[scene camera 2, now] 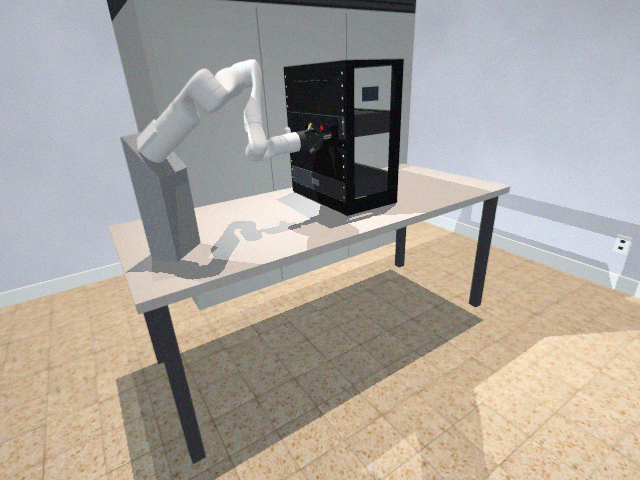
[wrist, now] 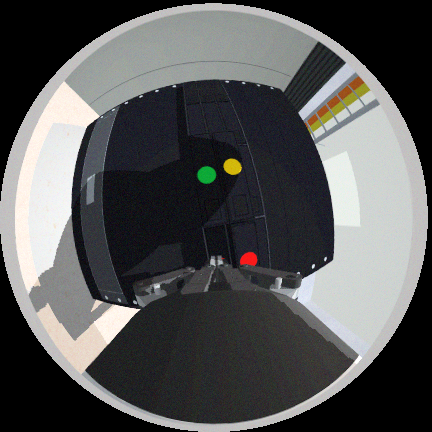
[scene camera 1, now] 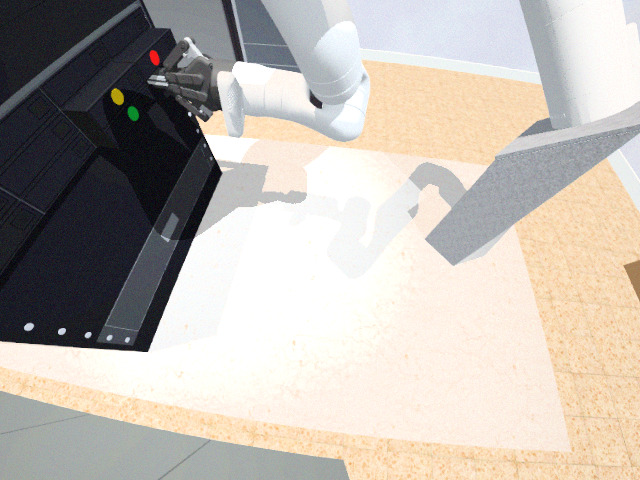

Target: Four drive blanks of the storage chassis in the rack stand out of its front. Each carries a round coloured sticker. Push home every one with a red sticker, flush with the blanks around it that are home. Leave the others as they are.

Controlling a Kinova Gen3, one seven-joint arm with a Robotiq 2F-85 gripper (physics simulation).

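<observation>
The rack (scene camera 1: 157, 310) (scene camera 2: 349, 155) holds the dark storage chassis. One blank's red sticker (scene camera 1: 154, 57) (scene camera 2: 321, 127) (wrist: 248, 260) shows plainly. A second red sticker (scene camera 2: 330, 134) (wrist: 223, 259) shows as a small patch beside my fingertips, the rest hidden by them in the wrist view. A yellow sticker (scene camera 1: 117, 96) (wrist: 232, 166) and a green sticker (scene camera 1: 133, 113) (wrist: 206, 175) sit on blanks farther along the chassis. My gripper (scene camera 1: 156, 80) (scene camera 2: 327, 136) (wrist: 215, 262) is shut and empty, its tips at the chassis front by the second red sticker. Contact and exact blank depths cannot be told.
The rack stands on the table (scene camera 1: 361, 361) (scene camera 2: 444, 188). A grey pedestal (scene camera 1: 496, 191) (scene camera 2: 165, 211) carries the arm at the other end. A lighter grey panel (scene camera 1: 149, 263) (wrist: 95, 220) crosses the rack's lower front. The arm's shadow falls across the rack front.
</observation>
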